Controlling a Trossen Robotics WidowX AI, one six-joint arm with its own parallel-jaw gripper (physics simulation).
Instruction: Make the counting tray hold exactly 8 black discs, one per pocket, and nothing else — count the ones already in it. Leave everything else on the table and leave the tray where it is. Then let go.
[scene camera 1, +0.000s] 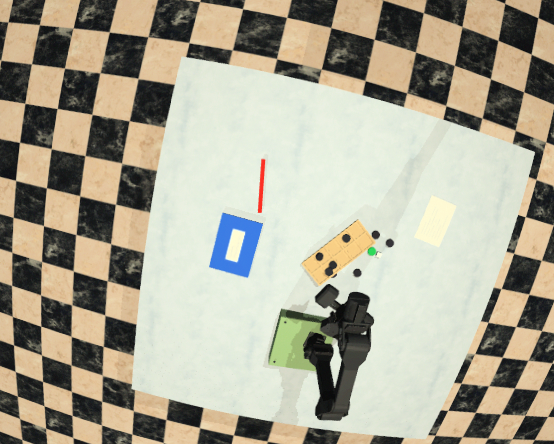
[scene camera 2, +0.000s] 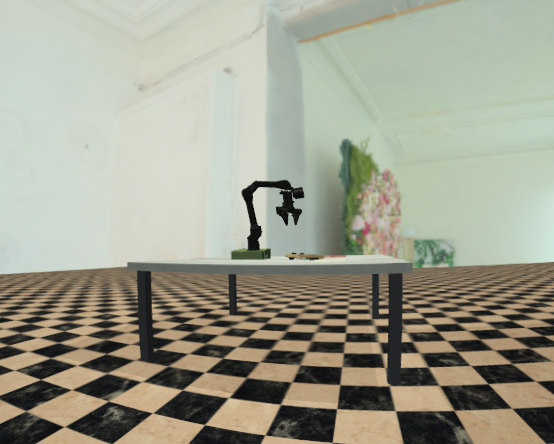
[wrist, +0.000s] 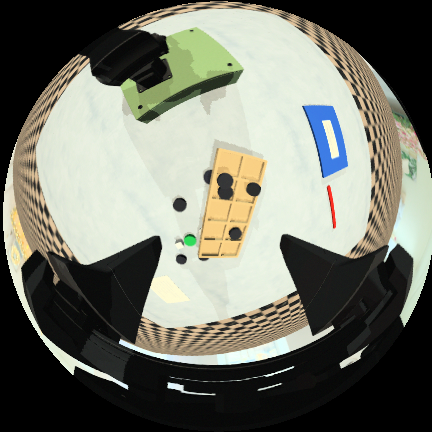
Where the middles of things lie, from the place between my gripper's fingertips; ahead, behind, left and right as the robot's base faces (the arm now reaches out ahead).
Now: the tan counting tray (scene camera 1: 342, 253) 19 cm below my hand, 7 cm ahead of it and 2 cm to the left of it.
